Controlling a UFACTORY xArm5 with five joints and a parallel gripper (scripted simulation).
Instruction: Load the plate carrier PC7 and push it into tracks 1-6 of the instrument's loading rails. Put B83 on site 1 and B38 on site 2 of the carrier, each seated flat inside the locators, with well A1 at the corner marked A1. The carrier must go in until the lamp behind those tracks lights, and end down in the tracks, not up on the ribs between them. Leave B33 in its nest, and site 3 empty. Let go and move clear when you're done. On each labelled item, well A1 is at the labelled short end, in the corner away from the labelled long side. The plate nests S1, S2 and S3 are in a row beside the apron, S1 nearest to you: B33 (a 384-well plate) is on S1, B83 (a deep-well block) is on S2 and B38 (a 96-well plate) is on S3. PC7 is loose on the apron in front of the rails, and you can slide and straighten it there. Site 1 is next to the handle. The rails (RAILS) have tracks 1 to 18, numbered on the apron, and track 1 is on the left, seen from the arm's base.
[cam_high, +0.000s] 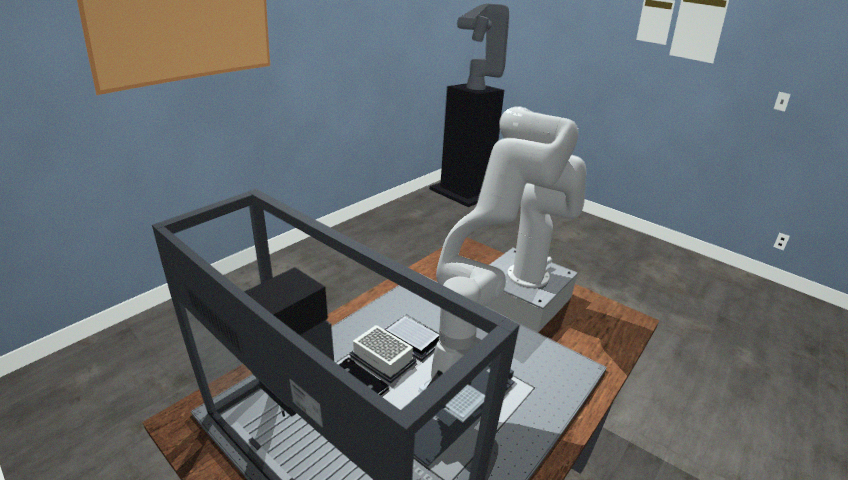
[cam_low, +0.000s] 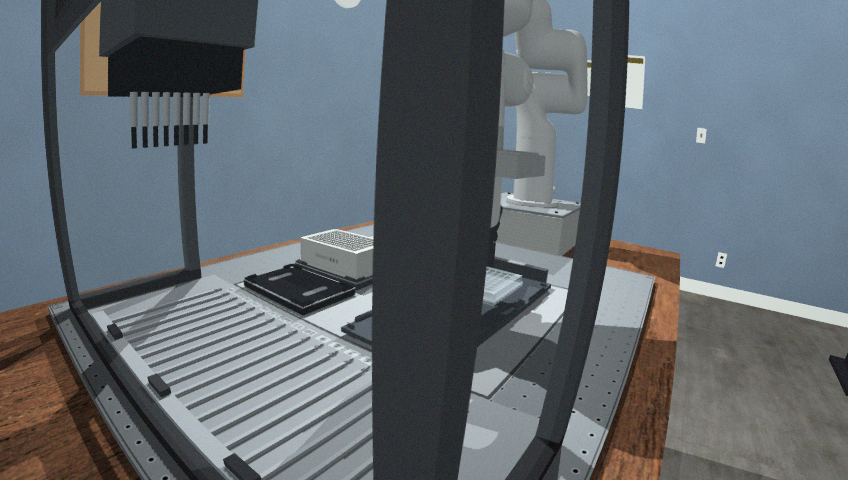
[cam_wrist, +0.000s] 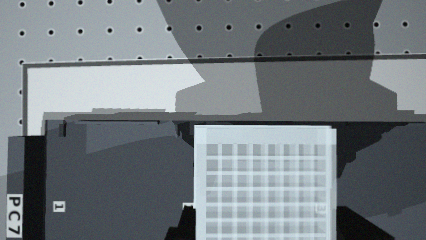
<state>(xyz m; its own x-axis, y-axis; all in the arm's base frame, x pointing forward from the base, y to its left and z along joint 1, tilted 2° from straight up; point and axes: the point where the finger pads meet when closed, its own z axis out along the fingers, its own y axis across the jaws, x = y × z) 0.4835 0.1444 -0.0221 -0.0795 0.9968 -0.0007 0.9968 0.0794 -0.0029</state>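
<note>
My hand is 10 mm past the dark plate carrier PC7 and 40 mm above it. From my hand the other things lie so: dark frame post (370 mm ahead, 230 mm to the left, 190 mm above).
</note>
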